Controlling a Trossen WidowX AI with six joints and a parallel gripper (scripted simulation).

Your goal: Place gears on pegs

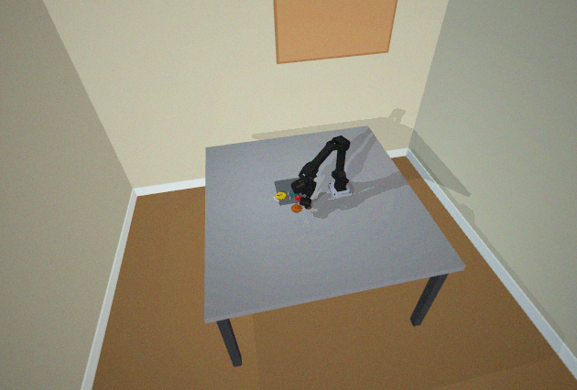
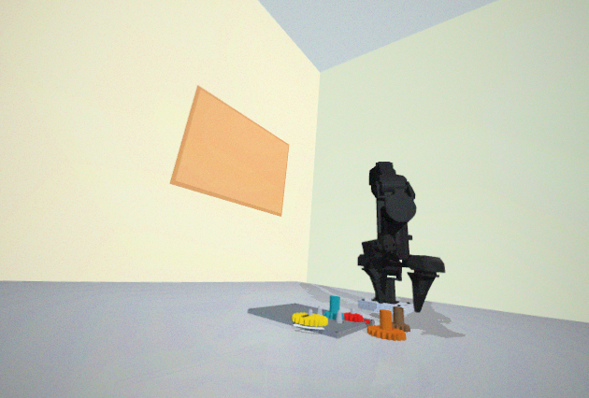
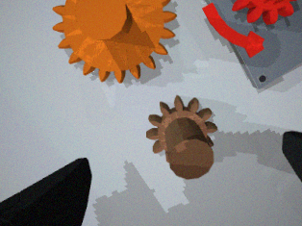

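Now: gripper tip 2 cm above the brown gear. The rest, counted from my gripper tip: teal gear (11 cm to the right, 6 cm ahead, 2 cm below); red gear (8 cm to the right, 4 cm ahead, 2 cm below); orange gear (7 cm ahead, 2 cm below, 1 cm to the right).
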